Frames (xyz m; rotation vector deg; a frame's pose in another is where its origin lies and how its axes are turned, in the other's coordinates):
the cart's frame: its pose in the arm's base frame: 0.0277 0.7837 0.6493 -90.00 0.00 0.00
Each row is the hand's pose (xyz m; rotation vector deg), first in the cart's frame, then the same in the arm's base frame.
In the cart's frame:
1: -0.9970 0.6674 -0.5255 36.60 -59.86 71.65
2: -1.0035 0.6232 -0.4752 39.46 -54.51 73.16
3: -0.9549 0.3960 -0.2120 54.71 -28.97 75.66
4: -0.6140 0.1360 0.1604 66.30 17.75 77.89
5: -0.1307 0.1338 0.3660 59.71 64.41 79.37
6: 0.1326 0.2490 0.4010 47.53 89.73 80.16
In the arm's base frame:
1: -0.9693 0.2582 -0.0181 -33.19 8.30 92.61
2: -0.9758 0.3085 0.0261 -31.40 13.06 89.40
3: -0.9272 0.5717 0.2533 -20.80 31.70 71.03
4: -0.5863 0.9441 0.5133 -9.96 63.20 39.74
5: -0.1030 1.1497 0.5155 -7.22 95.31 9.92
6: 0.1603 1.1847 0.4003 -9.21 114.46 -6.45

